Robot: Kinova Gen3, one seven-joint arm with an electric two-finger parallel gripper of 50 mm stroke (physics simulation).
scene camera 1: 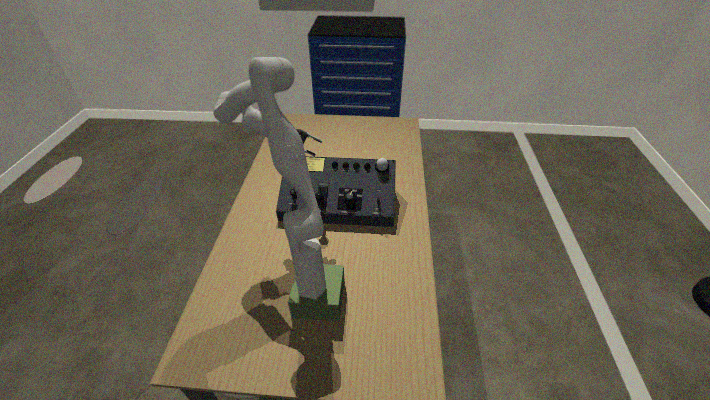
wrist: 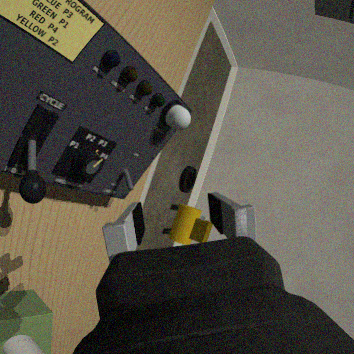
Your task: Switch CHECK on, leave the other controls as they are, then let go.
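Where they show: gripper, between the fingertips: (scene camera 1: 318, 148) (wrist: 175, 211); arm's base, origin of its link: (scene camera 1: 312, 286) (wrist: 19, 347).
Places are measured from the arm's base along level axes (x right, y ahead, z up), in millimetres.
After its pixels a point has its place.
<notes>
A dark control panel (scene camera 1: 367, 179) @[x 59, y 562, z 29 mm] (wrist: 30, 75) @[x -176, y 505, z 23 mm] lies on the table. No CHECK label is legible in either view. Along its back stand a row of dark round-headed switches (scene camera 1: 356, 166) @[x 0, y 599, z 62 mm] (wrist: 128, 74) @[x -59, y 596, z 68 mm] and a white ball knob (scene camera 1: 382, 164) @[x 115, y 603, z 91 mm] (wrist: 178, 116) @[x 90, y 616, z 90 mm]. At the front are a small metal toggle lever (scene camera 1: 378, 205) @[x 131, y 459, z -17 mm] (wrist: 127, 179) @[x 123, y 465, z 16 mm], a dial (scene camera 1: 350, 197) @[x 15, y 441, z 20 mm] (wrist: 93, 165) @[x 9, y 452, z 24 mm] with its pointer near P4, and the CYCLE lever with a black ball (wrist: 32, 187) @[x -110, y 381, z 66 mm]. My gripper (scene camera 1: 318, 147) @[x -104, y 425, z 256 mm] (wrist: 175, 211) @[x -104, y 425, z 256 mm] is open and empty, near the panel's back left in the scene view, touching no control. The arm hides the panel's left part.
A yellow program card (scene camera 1: 316, 164) @[x -180, y 581, z 54 mm] (wrist: 55, 27) @[x -199, y 567, z 50 mm] is on the panel's back left. The arm stands on a green base (scene camera 1: 335, 285) @[x 74, y 21, z 3 mm] (wrist: 37, 320) @[x 38, y 89, z -2 mm] in front of the panel. A blue drawer cabinet (scene camera 1: 357, 70) stands behind the table (scene camera 1: 390, 280) @[x 243, y 155, z -96 mm]. A yellow object (wrist: 186, 222) shows beyond the fingers.
</notes>
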